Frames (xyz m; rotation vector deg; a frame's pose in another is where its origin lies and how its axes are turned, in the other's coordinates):
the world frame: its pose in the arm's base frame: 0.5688 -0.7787 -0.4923 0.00 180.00 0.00
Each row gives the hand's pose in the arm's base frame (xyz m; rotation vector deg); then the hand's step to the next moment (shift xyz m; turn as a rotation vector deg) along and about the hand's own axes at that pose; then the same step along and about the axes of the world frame.
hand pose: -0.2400 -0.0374 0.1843 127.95 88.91 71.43
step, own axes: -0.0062 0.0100 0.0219 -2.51 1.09 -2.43
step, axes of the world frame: -0.0216 -0.0027 0.0120 1.22 -3.36 -0.80
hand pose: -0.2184 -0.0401 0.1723 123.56 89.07 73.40
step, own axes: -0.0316 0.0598 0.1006 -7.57 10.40 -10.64
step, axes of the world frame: -0.1116 -0.0209 0.0425 1.25 -14.24 -8.62
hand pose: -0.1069 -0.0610 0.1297 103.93 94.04 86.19
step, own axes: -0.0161 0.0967 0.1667 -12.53 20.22 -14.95
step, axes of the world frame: -0.1917 0.0251 0.0057 -1.78 -23.42 -15.41
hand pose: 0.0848 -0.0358 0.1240 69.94 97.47 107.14
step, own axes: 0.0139 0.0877 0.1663 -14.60 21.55 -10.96
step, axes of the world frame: -0.1445 0.0968 -0.0728 -6.40 -22.68 -15.57
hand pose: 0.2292 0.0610 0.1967 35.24 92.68 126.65
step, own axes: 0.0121 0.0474 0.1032 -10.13 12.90 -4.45
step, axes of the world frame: -0.0432 0.0756 -0.0739 -6.12 -12.57 -9.66
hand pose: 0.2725 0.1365 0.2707 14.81 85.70 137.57
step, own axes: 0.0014 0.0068 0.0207 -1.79 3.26 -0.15
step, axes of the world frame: -0.0040 0.0151 -0.0152 -1.12 -2.09 -2.87
